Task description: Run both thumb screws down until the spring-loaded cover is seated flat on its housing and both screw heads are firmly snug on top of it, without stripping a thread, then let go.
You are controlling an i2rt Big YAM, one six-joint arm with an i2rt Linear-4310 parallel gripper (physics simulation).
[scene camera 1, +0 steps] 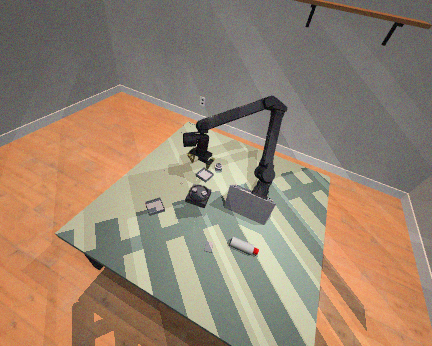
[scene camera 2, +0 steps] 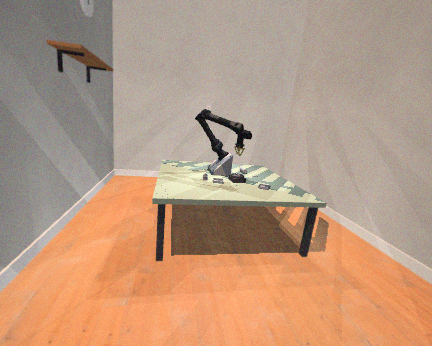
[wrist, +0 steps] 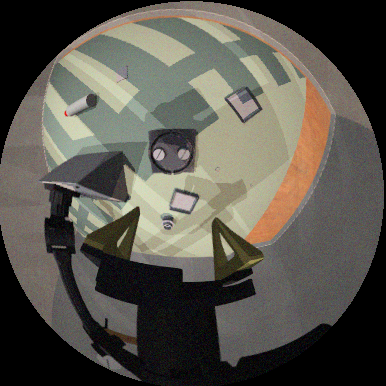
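Seen in the pictures: gripper, fingertip midpoint: [scene camera 1: 199,166] [scene camera 2: 238,155] [wrist: 176,215]; arm's base at its link origin: [scene camera 1: 258,196] [scene camera 2: 223,156] [wrist: 61,187].
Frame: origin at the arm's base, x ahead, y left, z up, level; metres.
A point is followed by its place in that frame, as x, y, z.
Observation:
The dark square housing [scene camera 1: 198,202] {0.318, 0.109, -0.130} [scene camera 2: 237,178] {0.406, 0.027, -0.125} [wrist: 192,134] {0.394, 0.101, -0.126} stands on the table. Its round dark cover [wrist: 172,162] {0.347, 0.022, -0.113} lies on top, and two pale slotted screw heads show on it: one screw [scene camera 1: 195,189] [wrist: 158,154] and the other screw [scene camera 1: 204,193] [wrist: 184,154]. The gap under the cover and the height of the heads are too small to tell. My gripper [scene camera 1: 200,161] {0.366, 0.024, 0.082} [scene camera 2: 240,152] {0.366, 0.024, 0.082} [wrist: 176,215] {0.366, 0.024, 0.082} is open and empty. It hangs well above the table, apart from the housing, beyond it in the first scene view.
A shallow tray [scene camera 1: 204,174] {0.393, -0.155, -0.165} [wrist: 184,201] {0.395, -0.151, -0.165} and a small metal part [scene camera 1: 218,167] {0.321, -0.233, -0.127} [wrist: 168,222] {0.333, -0.235, -0.126} lie near the housing. Another tray [scene camera 1: 155,206] {0.542, 0.229, -0.165} [wrist: 243,104] {0.542, 0.231, -0.164} lies on its other side. A white cylinder with a red end [scene camera 1: 242,246] {-0.009, 0.263, -0.122} [wrist: 80,106] {0.022, 0.232, -0.122} lies farther off. The arm's grey base block [scene camera 1: 250,205] {0.025, 0.051, -0.044} stands close by.

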